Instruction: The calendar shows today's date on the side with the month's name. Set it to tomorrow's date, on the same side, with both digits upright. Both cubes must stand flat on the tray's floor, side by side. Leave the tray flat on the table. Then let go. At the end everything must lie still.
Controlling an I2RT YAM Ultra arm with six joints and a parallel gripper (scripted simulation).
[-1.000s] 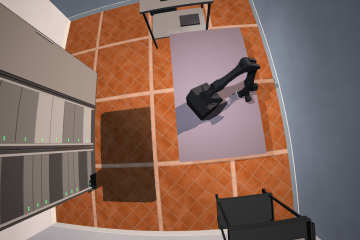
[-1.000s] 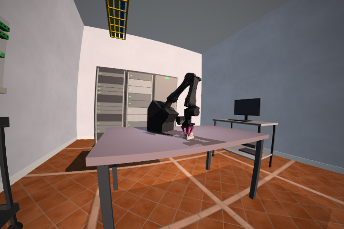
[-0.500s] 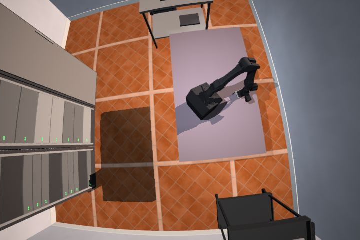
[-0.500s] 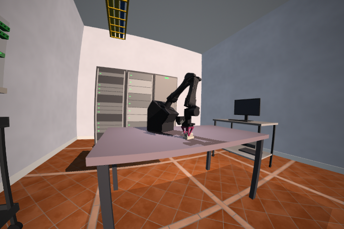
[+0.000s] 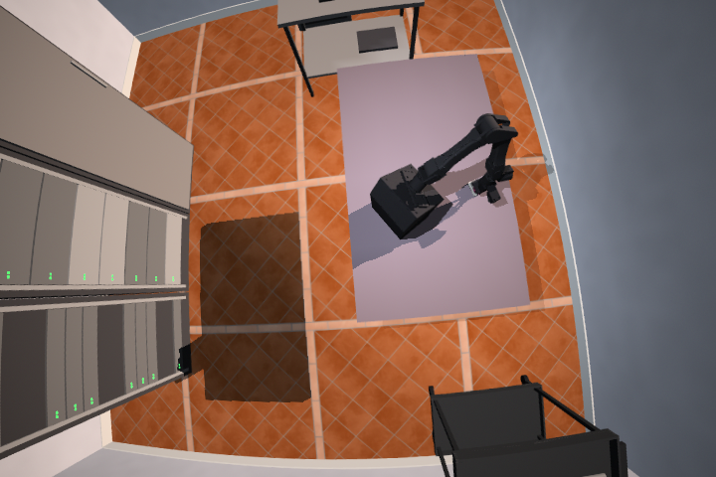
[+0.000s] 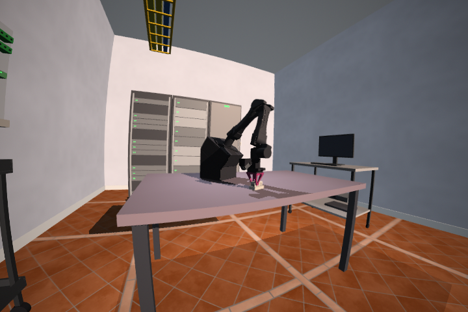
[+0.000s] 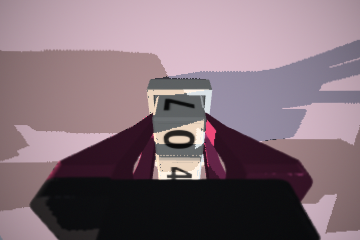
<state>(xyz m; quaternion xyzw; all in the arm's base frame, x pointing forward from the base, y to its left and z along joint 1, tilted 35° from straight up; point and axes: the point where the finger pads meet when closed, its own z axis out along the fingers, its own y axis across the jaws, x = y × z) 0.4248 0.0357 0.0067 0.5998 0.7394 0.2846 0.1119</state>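
Right now the cream digit cube is right at my hand. Also, from my hand: cream tray: 20 mm to the left, 20 mm below, 10 mm behind.
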